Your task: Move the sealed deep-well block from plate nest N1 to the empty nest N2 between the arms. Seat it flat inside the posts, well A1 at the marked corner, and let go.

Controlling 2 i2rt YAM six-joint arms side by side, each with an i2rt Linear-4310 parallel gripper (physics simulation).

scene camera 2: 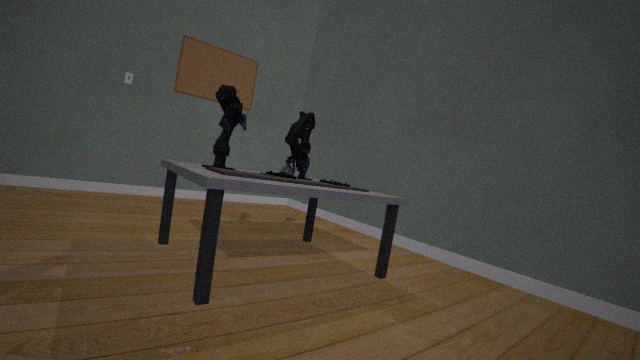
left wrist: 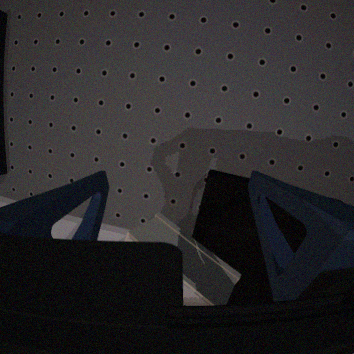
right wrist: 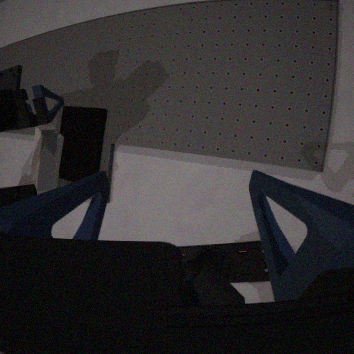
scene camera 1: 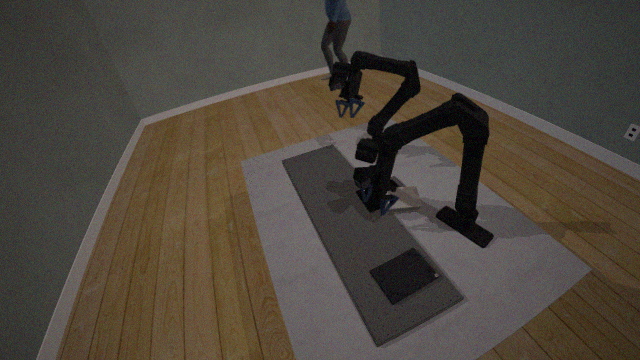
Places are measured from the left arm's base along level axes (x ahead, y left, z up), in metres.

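Pixels of known places: left gripper, fingertip midpoint: [scene camera 2: 300, 172] [left wrist: 178, 178] [right wrist: 45, 103] [scene camera 1: 373, 208]; right gripper, fingertip midpoint: [scene camera 2: 238, 131] [right wrist: 178, 178] [scene camera 1: 346, 117]; left arm's base, link origin: [right wrist: 17, 197] [scene camera 1: 463, 226]; right arm's base, link origin: [right wrist: 213, 262].
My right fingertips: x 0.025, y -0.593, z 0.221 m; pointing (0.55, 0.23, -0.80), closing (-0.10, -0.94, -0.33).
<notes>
For each thing: its top centre in the pictures, then the offset to it from my right fingertips. Level surfaces: height alone.
- pale deep-well block, top centre: [left wrist: 144, 342] [right wrist: 27, 156] [scene camera 1: 402, 191] [scene camera 2: 290, 165] 0.066 m ahead, 0.379 m left, 0.136 m down
- black nest N2, top centre: [left wrist: 253, 279] [right wrist: 73, 144] [scene camera 1: 381, 191] [scene camera 2: 281, 172] 0.082 m ahead, 0.293 m left, 0.186 m down
- Nest N1, top centre: [scene camera 1: 404, 271] 0.277 m ahead, 0.582 m left, 0.186 m down
- grey perforated board, surface height: 0.208 m down
The pale deep-well block [scene camera 1: 407, 194] [left wrist: 207, 265] [right wrist: 48, 162] lies skewed at the edge of the black nest N2 [left wrist: 227, 205] [right wrist: 82, 145], not squarely inside it; its exact tilt and well A1 cannot be made out. Nest N1 [scene camera 1: 402, 276] is a dark plate with no block on it, near the lower end of the perforated board. My left gripper [scene camera 1: 376, 206] [scene camera 2: 298, 169] [left wrist: 178, 178] is open, low over N2 and the block, with the block partly hidden behind its body in the left wrist view. My right gripper [scene camera 1: 348, 116] [scene camera 2: 233, 125] [right wrist: 178, 178] is open and empty, raised high away from the block.
The grey perforated board [scene camera 1: 320, 200] [left wrist: 165, 100] [right wrist: 225, 75] lies on the white table [scene camera 1: 270, 240] [scene camera 2: 300, 189]. The left arm's base [scene camera 1: 465, 227] stands at the board's right in scene camera 1. A person [scene camera 1: 337, 35] stands beyond the table.
</notes>
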